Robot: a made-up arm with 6 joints.
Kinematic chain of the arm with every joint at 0, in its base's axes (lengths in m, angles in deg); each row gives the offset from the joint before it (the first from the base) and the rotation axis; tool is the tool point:
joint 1: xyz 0 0 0.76 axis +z
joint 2: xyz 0.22 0 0 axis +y
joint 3: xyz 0 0 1.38 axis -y
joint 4: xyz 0 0 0.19 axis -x
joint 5: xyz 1.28 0 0 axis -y
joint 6: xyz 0.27 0 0 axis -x
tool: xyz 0 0 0
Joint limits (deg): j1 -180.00..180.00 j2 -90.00..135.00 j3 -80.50..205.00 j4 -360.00..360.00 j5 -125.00..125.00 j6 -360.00..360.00
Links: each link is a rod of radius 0.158 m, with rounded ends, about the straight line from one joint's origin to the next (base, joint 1, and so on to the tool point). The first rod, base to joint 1, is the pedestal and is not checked.
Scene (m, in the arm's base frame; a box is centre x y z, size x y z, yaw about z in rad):
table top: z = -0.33
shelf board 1: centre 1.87 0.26 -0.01 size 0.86 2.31 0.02 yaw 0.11
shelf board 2: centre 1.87 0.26 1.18 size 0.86 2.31 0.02 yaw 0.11
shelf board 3: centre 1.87 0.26 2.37 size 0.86 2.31 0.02 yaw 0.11
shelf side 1: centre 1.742 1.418 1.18 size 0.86 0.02 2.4 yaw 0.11
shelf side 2: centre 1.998 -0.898 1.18 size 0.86 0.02 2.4 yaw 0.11
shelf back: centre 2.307 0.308 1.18 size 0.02 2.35 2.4 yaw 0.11
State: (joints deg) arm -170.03 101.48 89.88 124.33 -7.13 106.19
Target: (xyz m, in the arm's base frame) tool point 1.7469 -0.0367 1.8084
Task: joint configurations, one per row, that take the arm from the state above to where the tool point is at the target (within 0.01 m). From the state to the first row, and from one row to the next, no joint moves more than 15 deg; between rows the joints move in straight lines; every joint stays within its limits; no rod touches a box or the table.
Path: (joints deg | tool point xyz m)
1: -171.45 88.02 104.77 123.03 -2.36 106.19 | -2.9944 -0.4408 1.4421
2: -172.88 74.55 119.66 121.72 2.41 106.19 | -2.4929 -0.3211 2.3555
3: -174.30 61.09 134.55 120.42 7.18 106.19 | -1.6916 -0.1981 2.9602
4: -175.73 47.62 149.44 119.12 11.94 106.19 | -0.7580 -0.1055 3.1682
5: -177.15 34.16 164.33 117.81 16.71 106.19 | 0.1184 -0.0629 2.9784
6: -178.58 20.69 179.22 116.51 21.48 106.19 | 0.7728 -0.0693 2.4757
7: -180.00 7.23 194.11 115.21 26.25 106.19 | 1.1009 -0.1080 1.8086
8: -180.00 -5.54 179.64 117.73 17.65 106.19 | 1.4305 -0.0725 1.8435
9: -180.00 -18.30 165.17 120.25 9.05 106.19 | 1.7469 -0.0367 1.8083

